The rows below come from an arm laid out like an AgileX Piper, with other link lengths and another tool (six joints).
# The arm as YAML. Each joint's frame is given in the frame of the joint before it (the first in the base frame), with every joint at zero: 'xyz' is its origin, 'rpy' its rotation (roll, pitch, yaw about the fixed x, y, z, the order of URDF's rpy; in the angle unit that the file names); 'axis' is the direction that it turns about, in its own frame. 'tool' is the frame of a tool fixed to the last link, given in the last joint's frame.
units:
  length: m
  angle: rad
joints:
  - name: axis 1
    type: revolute
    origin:
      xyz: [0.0, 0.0, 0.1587]
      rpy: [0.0, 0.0, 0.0]
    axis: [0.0, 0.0, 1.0]
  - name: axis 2
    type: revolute
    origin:
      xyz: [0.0, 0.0, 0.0]
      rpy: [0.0, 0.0, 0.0]
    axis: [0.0, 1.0, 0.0]
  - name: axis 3
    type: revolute
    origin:
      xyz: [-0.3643, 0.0, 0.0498]
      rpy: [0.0, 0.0, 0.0]
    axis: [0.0, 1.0, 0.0]
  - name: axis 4
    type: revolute
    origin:
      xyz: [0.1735, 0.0, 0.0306]
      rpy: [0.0, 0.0, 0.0]
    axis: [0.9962, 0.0, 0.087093]
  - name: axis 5
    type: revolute
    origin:
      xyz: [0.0, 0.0, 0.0]
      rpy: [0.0, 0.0, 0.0]
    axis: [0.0, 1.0, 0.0]
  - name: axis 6
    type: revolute
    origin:
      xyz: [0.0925, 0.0, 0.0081]
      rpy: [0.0, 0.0, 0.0]
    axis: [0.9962, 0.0, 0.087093]
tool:
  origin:
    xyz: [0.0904, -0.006, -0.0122]
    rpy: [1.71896, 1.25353, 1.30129]
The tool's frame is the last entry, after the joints.
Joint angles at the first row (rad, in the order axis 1, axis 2, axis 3, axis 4, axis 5, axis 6):
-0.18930, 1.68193, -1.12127, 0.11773, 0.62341, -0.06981
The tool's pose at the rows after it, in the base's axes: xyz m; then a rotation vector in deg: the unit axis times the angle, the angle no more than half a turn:
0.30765, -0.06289, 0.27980, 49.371, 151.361, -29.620
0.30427, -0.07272, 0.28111, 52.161, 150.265, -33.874
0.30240, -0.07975, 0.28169, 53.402, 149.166, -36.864
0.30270, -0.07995, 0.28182, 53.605, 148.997, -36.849
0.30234, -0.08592, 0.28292, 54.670, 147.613, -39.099
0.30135, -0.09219, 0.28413, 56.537, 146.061, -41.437
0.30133, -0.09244, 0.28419, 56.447, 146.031, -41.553
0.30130, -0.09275, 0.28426, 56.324, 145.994, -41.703
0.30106, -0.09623, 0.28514, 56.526, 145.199, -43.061
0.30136, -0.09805, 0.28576, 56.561, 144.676, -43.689
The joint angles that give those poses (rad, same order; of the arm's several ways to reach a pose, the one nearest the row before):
-0.18929, 1.68195, -1.14597, 0.01019, 0.68109, 0.03940
-0.18931, 1.68193, -1.15472, -0.08177, 0.70120, 0.13236
-0.18929, 1.68194, -1.15476, -0.14467, 0.70587, 0.18749
-0.18929, 1.68193, -1.15475, -0.14660, 0.70397, 0.19150
-0.18933, 1.68193, -1.15473, -0.19945, 0.70186, 0.23905
-0.18931, 1.68194, -1.15477, -0.25734, 0.70425, 0.30016
-0.18931, 1.68194, -1.15478, -0.25927, 0.70425, 0.30024
-0.18929, 1.68193, -1.15472, -0.26175, 0.70421, 0.30030
-0.18930, 1.68193, -1.15471, -0.29215, 0.70421, 0.32272
-0.18930, 1.68194, -1.15475, -0.30814, 0.70198, 0.33407

